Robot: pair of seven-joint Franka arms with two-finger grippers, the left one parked.
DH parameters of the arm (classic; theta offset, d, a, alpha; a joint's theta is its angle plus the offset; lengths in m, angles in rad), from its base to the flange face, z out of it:
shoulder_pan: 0 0.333 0 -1.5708
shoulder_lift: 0 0 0 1.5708
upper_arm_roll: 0 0.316 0.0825 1.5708
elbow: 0 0 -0.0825 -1.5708
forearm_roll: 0 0.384 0 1.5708
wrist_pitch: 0 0 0.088 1.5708
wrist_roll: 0 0.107 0 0
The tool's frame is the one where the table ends.
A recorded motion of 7 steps. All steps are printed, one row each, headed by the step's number.
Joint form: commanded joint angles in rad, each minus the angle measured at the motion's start. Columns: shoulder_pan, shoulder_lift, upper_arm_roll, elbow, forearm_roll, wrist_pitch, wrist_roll.
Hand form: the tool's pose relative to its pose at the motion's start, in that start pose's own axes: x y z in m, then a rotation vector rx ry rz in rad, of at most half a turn. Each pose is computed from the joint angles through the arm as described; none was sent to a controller.
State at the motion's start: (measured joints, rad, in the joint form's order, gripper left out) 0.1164 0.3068 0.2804 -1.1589 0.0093 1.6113 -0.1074
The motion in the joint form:
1: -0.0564 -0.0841 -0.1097 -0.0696 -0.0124 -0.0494 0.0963
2: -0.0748 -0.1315 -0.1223 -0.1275 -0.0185 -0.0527 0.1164
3: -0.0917 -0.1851 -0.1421 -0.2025 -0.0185 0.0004 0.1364
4: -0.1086 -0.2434 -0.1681 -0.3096 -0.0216 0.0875 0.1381
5: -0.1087 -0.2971 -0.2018 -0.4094 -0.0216 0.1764 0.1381
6: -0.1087 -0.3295 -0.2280 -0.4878 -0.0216 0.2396 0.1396
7: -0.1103 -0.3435 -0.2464 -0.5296 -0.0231 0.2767 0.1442
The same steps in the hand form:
1: -0.0416 0.0791 -0.0241 -0.0773 -0.0376 0.2459
2: -0.0587 0.0899 -0.0288 -0.0957 -0.0521 0.2941
3: -0.0734 0.1034 -0.0339 -0.1158 -0.0204 0.3458
4: -0.0905 0.1215 -0.0295 -0.1404 0.0166 0.3845
5: -0.1063 0.1349 -0.0248 -0.1595 0.0587 0.4128
6: -0.1191 0.1468 -0.0144 -0.1692 0.0762 0.4378
7: -0.1272 0.1569 -0.0076 -0.1760 0.0860 0.4605

